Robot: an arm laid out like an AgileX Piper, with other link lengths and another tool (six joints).
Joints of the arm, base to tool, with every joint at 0 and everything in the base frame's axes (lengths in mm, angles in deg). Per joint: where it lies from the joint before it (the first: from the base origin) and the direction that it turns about. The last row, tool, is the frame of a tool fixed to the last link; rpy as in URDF.
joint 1: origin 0 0 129.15 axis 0 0 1
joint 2: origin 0 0 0 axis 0 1 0
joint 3: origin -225.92 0 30.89 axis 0 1 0
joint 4: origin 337.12 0 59.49 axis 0.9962 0 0.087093
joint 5: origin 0 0 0 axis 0 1 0
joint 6: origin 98.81 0 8.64 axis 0.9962 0 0.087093
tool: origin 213.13 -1 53.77 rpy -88.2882 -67.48 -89.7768
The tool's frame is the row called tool.
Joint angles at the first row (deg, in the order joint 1, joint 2, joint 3, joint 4, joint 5, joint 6):
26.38, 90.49, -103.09, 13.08, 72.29, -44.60
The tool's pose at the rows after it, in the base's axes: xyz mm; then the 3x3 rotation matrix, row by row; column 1 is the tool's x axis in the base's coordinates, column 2 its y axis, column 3 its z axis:
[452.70 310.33 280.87], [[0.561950 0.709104 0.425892], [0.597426 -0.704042 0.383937], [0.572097 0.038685 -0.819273]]
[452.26 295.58 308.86], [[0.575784 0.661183 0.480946], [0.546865 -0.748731 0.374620], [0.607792 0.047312 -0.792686]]
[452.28 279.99 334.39], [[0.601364 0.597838 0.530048], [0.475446 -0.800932 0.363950], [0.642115 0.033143 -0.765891]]
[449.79 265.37 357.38], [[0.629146 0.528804 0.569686], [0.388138 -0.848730 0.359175], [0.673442 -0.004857 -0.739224]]
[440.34 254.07 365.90], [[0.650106 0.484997 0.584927], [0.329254 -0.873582 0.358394], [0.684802 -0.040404 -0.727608]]
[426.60 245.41 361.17], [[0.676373 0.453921 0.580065], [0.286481 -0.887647 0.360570], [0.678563 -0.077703 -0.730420]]
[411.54 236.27 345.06], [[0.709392 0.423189 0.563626], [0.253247 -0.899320 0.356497], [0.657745 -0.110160 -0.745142]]
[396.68 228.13 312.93], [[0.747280 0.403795 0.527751], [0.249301 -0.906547 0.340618], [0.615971 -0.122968 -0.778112]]
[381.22 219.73 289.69], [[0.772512 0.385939 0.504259], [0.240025 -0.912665 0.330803], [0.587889 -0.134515 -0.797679]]
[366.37 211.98 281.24], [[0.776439 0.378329 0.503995], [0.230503 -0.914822 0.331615], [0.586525 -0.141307 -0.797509]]
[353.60 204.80 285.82], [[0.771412 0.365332 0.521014], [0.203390 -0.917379 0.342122], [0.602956 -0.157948 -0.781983]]
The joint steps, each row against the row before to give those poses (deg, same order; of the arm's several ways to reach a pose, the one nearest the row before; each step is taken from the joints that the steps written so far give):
0.00, -2.95, 0.00, -2.33, 0.00, 2.65
0.00, -3.18, 0.00, -2.25, 0.00, 3.71
0.00, -2.77, -0.09, -2.28, 0.00, 5.02
0.00, -2.81, 0.26, -1.76, 0.00, 5.68
0.00, -3.61, 2.58, -0.76, 0.00, 3.75
0.00, -4.25, 4.50, 0.00, 0.00, 2.88
0.00, -4.65, 5.94, 0.00, 0.00, 2.57
-0.01, -4.19, 7.04, 0.00, 0.11, 1.18
0.00, -4.39, 6.12, 0.00, 0.12, 1.14
0.01, -4.74, 4.74, 0.00, 0.00, 0.60
0.00, -4.55, 3.00, 0.00, 0.11, 1.29

